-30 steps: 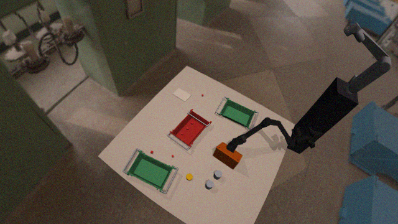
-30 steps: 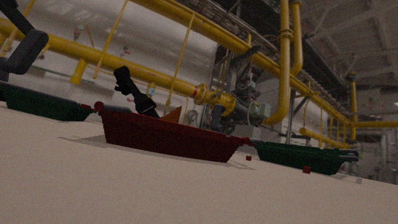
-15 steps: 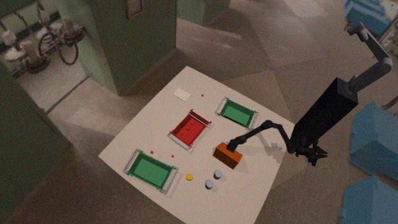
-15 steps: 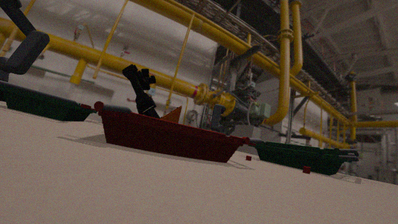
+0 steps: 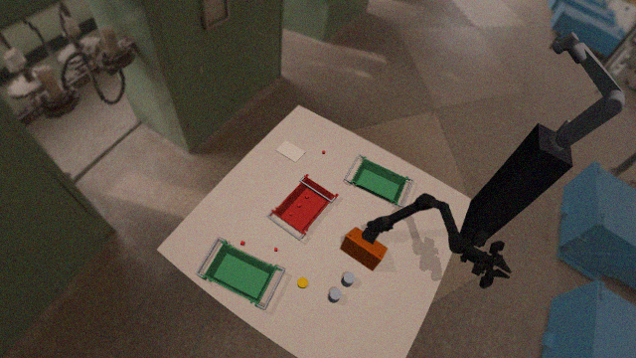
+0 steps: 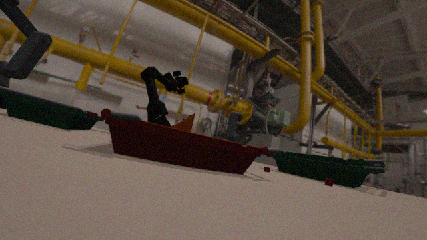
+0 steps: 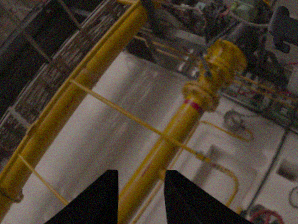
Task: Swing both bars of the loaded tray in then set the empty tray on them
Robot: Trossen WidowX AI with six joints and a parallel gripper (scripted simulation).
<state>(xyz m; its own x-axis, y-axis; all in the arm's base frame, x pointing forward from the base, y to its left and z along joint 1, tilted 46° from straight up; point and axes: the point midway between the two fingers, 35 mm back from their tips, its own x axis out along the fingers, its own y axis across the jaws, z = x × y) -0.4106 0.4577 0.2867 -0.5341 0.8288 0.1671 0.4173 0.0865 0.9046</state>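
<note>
Right now the green tray is 59 cm ahead of my gripper tip, 52 cm to the right of it and 50 cm below it. The rest, counted from my gripper tip: yellow disc 70 cm ahead, 19 cm to the left, 54 cm below; white card 114 cm ahead, 48 cm to the right, 54 cm below.
</note>
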